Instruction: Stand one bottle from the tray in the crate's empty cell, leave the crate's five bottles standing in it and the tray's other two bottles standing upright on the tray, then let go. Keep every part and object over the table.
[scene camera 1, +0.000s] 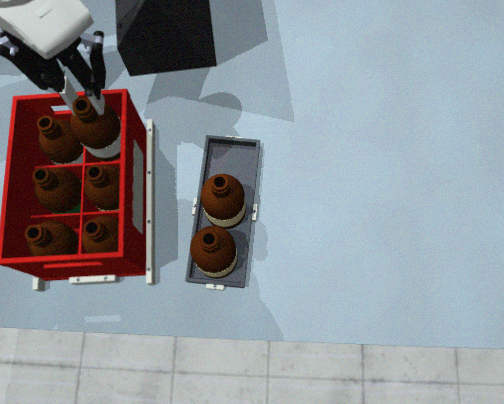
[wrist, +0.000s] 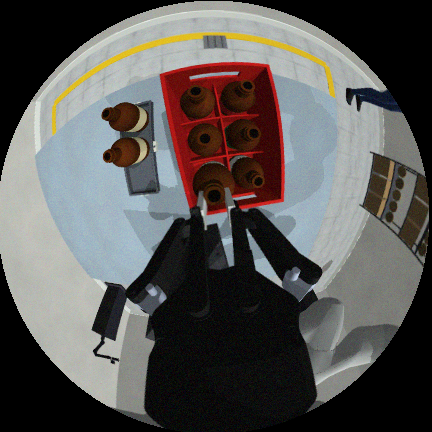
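Note:
My gripper (scene camera 1: 88, 108) (wrist: 214, 196) is shut on the neck of a brown bottle (scene camera 1: 97, 131) (wrist: 212, 176). The held bottle looks upright and partly lowered into a corner cell of the red crate (scene camera 1: 128, 175) (wrist: 275, 125). It stands higher than its neighbours, with its white label partly showing; its base is hidden. Brown bottles stand in the crate's other five cells, one (scene camera 1: 60, 142) (wrist: 246, 170) right beside the held one. Two bottles, one (scene camera 1: 223, 196) (wrist: 128, 152) nearer the middle and one (scene camera 1: 214, 251) (wrist: 127, 117) nearer the end, stand upright on the grey tray (scene camera 1: 232, 157) (wrist: 142, 180).
White strips, one (scene camera 1: 150, 200) along the crate's side, flank the crate. A black box (scene camera 1: 167, 40) stands behind the crate and tray. The tiled floor (scene camera 1: 220, 367) lies beyond the table's edge. The tray stands apart from the crate.

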